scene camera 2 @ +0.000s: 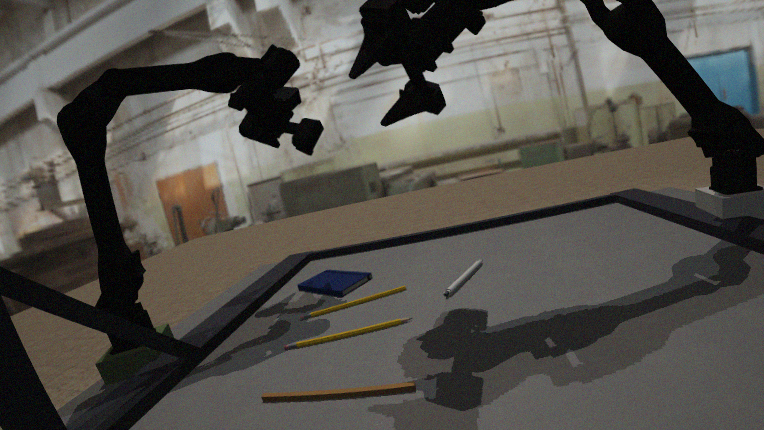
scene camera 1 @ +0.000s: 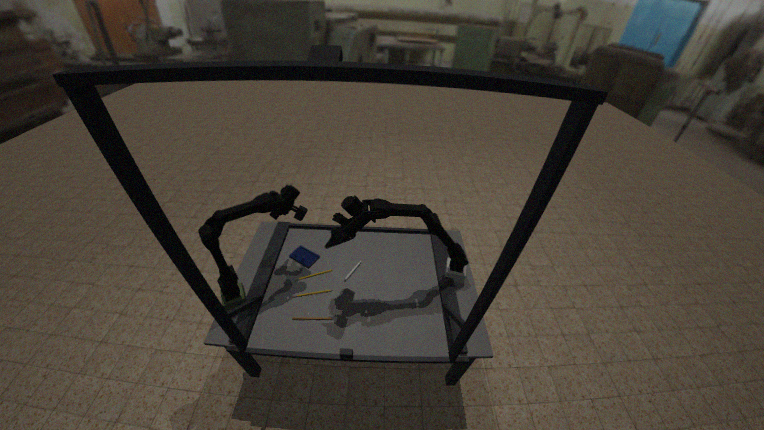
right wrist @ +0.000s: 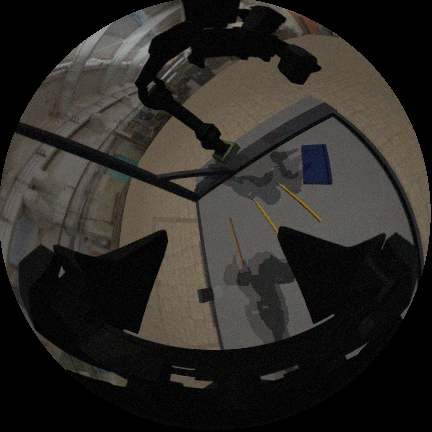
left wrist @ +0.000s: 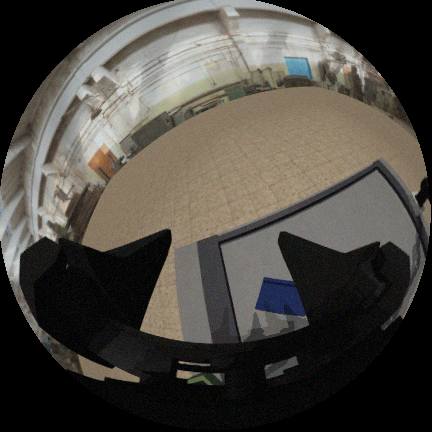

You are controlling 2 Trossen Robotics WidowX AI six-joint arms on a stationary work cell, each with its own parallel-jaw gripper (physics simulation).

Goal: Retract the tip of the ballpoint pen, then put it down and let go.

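Frame: origin at the left arm's base, x ahead, y left, z up, level; centimetres.
Where they show: left gripper, between the fingertips: point(scene camera 2: 294, 150) point(left wrist: 226, 236); right gripper, between the fingertips: point(scene camera 2: 367, 103) point(scene camera 1: 329, 246) point(right wrist: 223, 234); left arm's base, origin of its link: point(scene camera 1: 232, 293) point(right wrist: 222, 148); right arm's base, origin of its link: point(scene camera 2: 734, 189) point(scene camera 1: 456, 266).
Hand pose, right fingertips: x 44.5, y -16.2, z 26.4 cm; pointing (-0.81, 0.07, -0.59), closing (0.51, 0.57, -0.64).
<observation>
Each offset is from my right fingertips to the centre of the thing. Level surfaces: height alone.
A white ballpoint pen @(dz -29.8, dx +12.5, dy +5.6 cm) point(scene camera 1: 352, 270) point(scene camera 2: 462, 278) lies slantwise on the grey table @(dz -30.4 cm) point(scene camera 1: 400, 261) point(scene camera 2: 566, 256), right of the yellow pencils. Its darker end points down-left in scene camera 2; whether the tip is out is too small to tell. The pen does not show in either wrist view. My left gripper point(scene camera 1: 288, 214) point(scene camera 2: 294, 147) point(left wrist: 226, 236) is open and empty, high above the far left of the table. My right gripper point(scene camera 1: 331, 231) point(scene camera 2: 367, 100) point(right wrist: 223, 234) is open and empty, raised above the table, up and left of the pen in scene camera 1.
A blue notebook @(dz -29.8, dx -6.4, dy +25.8 cm) point(scene camera 1: 304, 256) point(scene camera 2: 335, 282) point(left wrist: 280, 295) point(right wrist: 316, 164) lies at the back left. Two yellow pencils @(dz -30.0, dx -6.1, dy +12.2 cm) point(scene camera 1: 315, 274) @(dz -30.0, dx -9.9, dy +2.2 cm) point(scene camera 2: 350, 333) point(right wrist: 300, 202) and an orange stick @(dz -30.0, dx -14.9, dy -10.0 cm) point(scene camera 1: 311, 318) point(scene camera 2: 339, 392) point(right wrist: 236, 240) lie left of centre. Dark frame posts point(scene camera 1: 148, 202) point(scene camera 1: 526, 224) rise at both sides.
</observation>
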